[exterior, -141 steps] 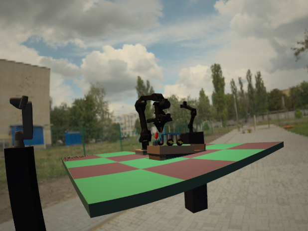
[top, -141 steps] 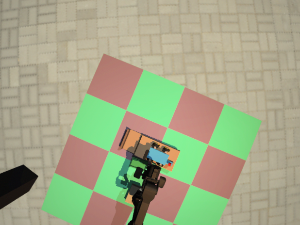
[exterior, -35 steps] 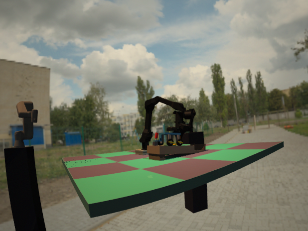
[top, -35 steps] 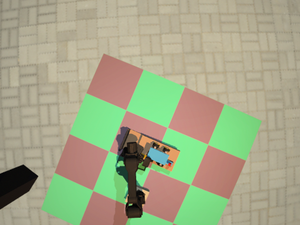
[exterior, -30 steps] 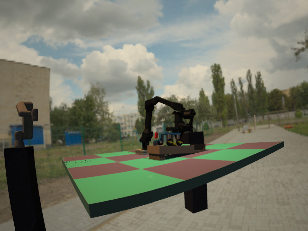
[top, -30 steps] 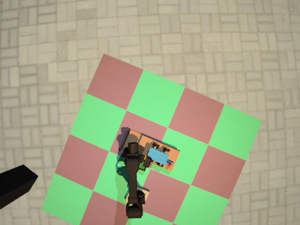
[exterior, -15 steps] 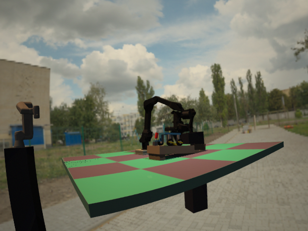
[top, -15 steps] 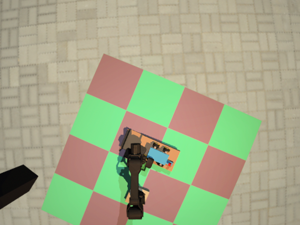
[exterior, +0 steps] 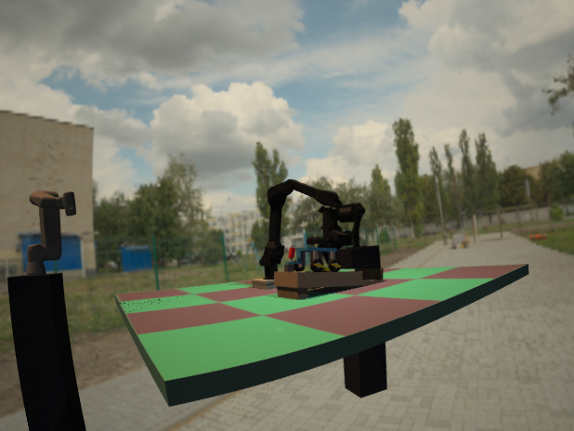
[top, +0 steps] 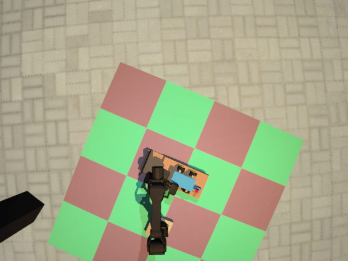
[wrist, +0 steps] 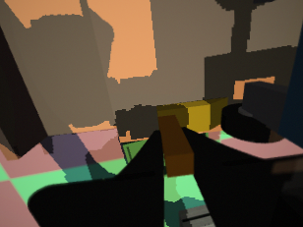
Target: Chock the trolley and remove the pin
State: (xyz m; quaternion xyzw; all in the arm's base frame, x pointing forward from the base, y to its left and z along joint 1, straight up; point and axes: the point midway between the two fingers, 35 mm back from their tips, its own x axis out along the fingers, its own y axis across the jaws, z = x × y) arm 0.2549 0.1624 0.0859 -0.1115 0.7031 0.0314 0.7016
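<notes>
The yellow chock is 2 cm to the right of my gripper tip, 1 cm below it and 1 cm ahead of it. From my gripper tip the other things lie so: dark end block: 16 cm to the left, 6 cm below, 2 cm ahead; then green tray: 10 cm below, 7 cm behind, 3 cm to the right; then blue trolley: 9 cm to the right, 7 cm ahead, 2 cm above.
</notes>
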